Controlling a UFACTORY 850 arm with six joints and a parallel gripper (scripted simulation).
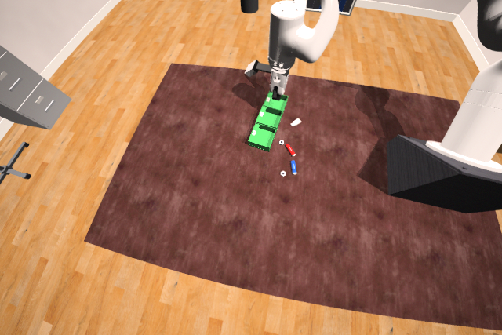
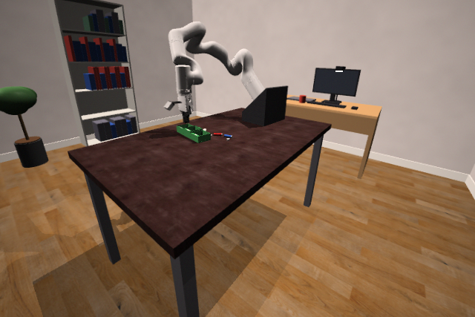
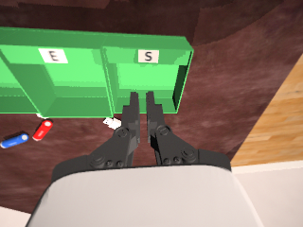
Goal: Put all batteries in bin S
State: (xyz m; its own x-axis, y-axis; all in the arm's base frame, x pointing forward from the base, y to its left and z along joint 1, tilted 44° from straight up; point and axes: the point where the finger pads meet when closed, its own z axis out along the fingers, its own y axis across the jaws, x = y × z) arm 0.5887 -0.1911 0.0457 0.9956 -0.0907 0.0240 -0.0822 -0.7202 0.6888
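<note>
Now: hand 10 mm short of the green bin, 80 mm to the right of it and 60 mm above it. The rest, counted from my hand: white block (90 mm behind, 60 mm to the left, 80 mm below); blue battery (110 mm behind, 250 mm to the left, 80 mm below); red battery (90 mm behind, 190 mm to the left, 80 mm below).
</note>
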